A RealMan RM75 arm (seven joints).
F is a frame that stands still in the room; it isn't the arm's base.
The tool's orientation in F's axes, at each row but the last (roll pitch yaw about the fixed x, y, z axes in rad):
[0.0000, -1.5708, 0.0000]
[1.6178, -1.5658, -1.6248]
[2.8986, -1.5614, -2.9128]
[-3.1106, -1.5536, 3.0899]
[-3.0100, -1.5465, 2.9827]
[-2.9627, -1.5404, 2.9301]
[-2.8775, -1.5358, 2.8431]
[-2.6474, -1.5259, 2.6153]
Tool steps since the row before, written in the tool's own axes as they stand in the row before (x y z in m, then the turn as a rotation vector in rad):
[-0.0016, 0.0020, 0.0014, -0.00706, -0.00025, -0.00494]
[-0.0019, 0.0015, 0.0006, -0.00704, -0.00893, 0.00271]
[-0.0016, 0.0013, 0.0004, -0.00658, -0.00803, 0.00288]
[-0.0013, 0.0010, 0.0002, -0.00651, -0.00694, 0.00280]
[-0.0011, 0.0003, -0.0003, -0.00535, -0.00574, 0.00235]
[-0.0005, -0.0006, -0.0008, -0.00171, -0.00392, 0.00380]
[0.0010, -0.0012, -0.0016, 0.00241, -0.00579, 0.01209]
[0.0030, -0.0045, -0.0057, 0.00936, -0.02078, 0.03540]
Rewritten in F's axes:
[-0.0014, 0.0020, -0.0016, 0.00494, -0.00025, -0.00706]
[-0.0006, 0.0015, -0.0019, -0.00277, -0.00888, -0.00709]
[-0.0004, 0.0013, -0.0016, -0.00293, -0.00797, -0.00662]
[-0.0002, 0.0010, -0.0013, -0.00283, -0.00689, -0.00655]
[0.0003, 0.0003, -0.0011, -0.00238, -0.00569, -0.00539]
[0.0008, -0.0006, -0.0005, -0.00387, -0.00381, -0.00180]
[0.0015, -0.0012, 0.0011, -0.01236, -0.00535, 0.00205]
[0.0054, -0.0046, 0.0033, -0.03639, -0.01943, 0.00839]

